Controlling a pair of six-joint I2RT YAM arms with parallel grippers.
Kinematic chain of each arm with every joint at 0, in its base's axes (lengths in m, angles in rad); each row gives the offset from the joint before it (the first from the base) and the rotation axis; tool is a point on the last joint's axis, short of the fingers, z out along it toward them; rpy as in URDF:
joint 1: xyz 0 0 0.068 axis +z
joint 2: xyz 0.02 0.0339 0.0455 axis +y
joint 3: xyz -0.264 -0.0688 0 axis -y
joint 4: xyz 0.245 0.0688 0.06 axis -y
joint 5: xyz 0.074 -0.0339 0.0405 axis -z
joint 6: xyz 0.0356 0 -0.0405 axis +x
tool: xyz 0 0 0 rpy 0 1.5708 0
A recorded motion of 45 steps. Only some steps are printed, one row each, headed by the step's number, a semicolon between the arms.
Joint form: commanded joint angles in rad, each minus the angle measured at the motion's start. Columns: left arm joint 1, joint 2, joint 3, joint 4, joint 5, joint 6; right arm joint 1, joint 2, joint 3, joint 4, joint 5, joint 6.
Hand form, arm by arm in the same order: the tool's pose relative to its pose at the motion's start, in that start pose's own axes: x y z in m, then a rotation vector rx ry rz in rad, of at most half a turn. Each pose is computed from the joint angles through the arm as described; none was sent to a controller.
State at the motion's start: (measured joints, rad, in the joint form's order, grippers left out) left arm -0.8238 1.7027 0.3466 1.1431 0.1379 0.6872; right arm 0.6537 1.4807 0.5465 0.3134 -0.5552 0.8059
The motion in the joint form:
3: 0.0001 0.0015 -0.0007 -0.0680 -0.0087 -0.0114; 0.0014 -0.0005 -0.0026 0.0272 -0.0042 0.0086
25: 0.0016 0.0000 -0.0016 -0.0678 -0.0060 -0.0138; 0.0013 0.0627 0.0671 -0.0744 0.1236 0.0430
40: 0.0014 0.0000 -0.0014 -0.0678 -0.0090 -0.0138; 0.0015 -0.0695 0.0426 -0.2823 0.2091 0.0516
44: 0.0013 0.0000 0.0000 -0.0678 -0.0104 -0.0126; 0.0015 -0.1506 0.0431 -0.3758 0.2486 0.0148
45: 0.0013 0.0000 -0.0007 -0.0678 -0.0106 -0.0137; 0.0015 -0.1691 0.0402 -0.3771 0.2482 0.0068
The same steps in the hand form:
3: 0.0064 -0.0048 -0.0003 0.0370 0.0596 -0.0208; -0.0010 0.0018 0.0000 -0.0188 -0.0105 -0.0054
25: 0.0064 -0.0045 -0.0006 0.0374 0.0582 -0.0235; -0.0106 -0.0045 0.0107 0.1286 -0.0482 0.0754
40: 0.0064 -0.0045 -0.0006 0.0351 0.0598 -0.0233; 0.0021 -0.0013 -0.0129 0.2536 -0.0497 0.1247
44: 0.0062 -0.0042 -0.0003 0.0332 0.0595 -0.0219; 0.0049 0.0063 -0.0273 0.2904 -0.0650 0.0901
45: 0.0063 -0.0043 -0.0004 0.0335 0.0602 -0.0231; 0.0051 0.0087 -0.0301 0.2810 -0.0727 0.0762

